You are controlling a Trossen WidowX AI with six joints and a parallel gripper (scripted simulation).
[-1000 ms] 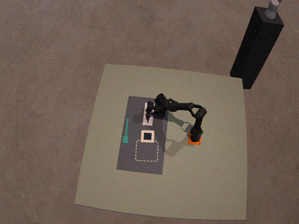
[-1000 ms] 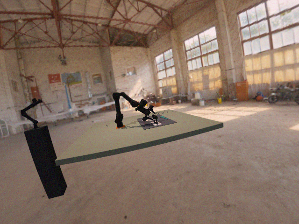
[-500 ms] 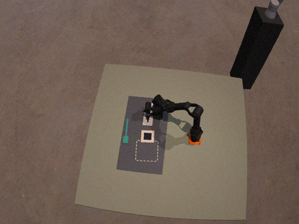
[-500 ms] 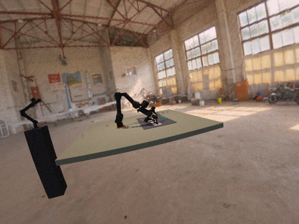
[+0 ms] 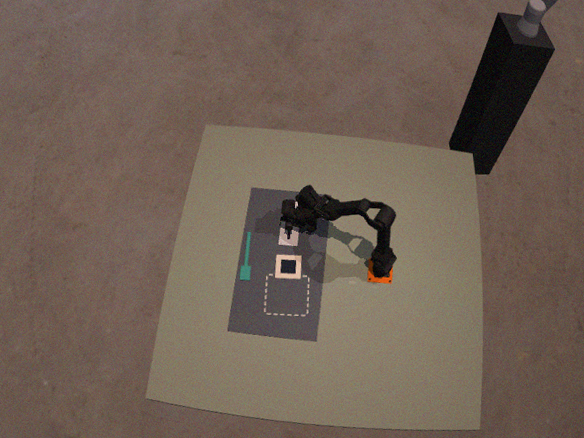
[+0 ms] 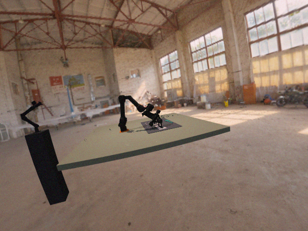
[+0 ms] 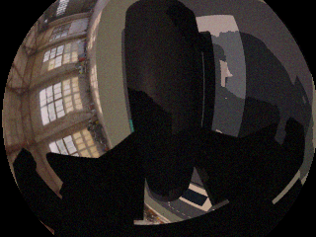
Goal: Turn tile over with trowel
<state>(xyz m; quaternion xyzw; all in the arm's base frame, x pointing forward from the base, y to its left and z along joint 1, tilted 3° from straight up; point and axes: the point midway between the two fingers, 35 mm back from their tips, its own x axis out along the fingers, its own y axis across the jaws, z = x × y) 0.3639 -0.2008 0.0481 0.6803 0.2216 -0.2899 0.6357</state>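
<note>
Now: the dark grey mat 1 cm ahead of my gripper tip, 15 cm to the left of it and 7 cm below it. Round my gripper tip: tile 2 cm behind, 18 cm to the left, 4 cm below; teal trowel 15 cm ahead, 15 cm to the left, 4 cm below.
</note>
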